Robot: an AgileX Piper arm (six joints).
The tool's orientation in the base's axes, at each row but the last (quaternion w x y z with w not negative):
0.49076, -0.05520, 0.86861, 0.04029
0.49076, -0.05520, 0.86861, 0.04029
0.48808, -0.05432, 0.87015, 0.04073
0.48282, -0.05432, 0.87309, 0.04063
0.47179, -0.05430, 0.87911, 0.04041
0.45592, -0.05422, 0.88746, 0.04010
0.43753, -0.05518, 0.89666, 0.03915
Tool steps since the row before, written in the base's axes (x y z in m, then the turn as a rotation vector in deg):
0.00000, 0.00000, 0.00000, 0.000, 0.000, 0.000
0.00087, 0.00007, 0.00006, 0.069, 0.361, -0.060
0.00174, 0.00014, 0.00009, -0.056, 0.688, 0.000
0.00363, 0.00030, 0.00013, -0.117, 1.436, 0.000
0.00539, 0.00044, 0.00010, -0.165, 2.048, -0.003
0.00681, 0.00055, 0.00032, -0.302, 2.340, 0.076
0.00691, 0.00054, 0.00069, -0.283, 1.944, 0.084
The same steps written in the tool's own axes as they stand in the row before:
0.00000, 0.00000, 0.00000, 0.000, 0.000, 0.000
-0.00050, -0.00005, 0.00072, -0.004, 0.347, 0.134
-0.00099, -0.00009, 0.00144, -0.009, 0.689, 0.038
-0.00204, -0.00019, 0.00301, -0.018, 1.438, 0.079
-0.00307, -0.00028, 0.00445, -0.024, 2.051, 0.116
-0.00423, -0.00035, 0.00536, -0.027, 2.360, -0.005
-0.00480, -0.00037, 0.00503, -0.019, 1.966, -0.042

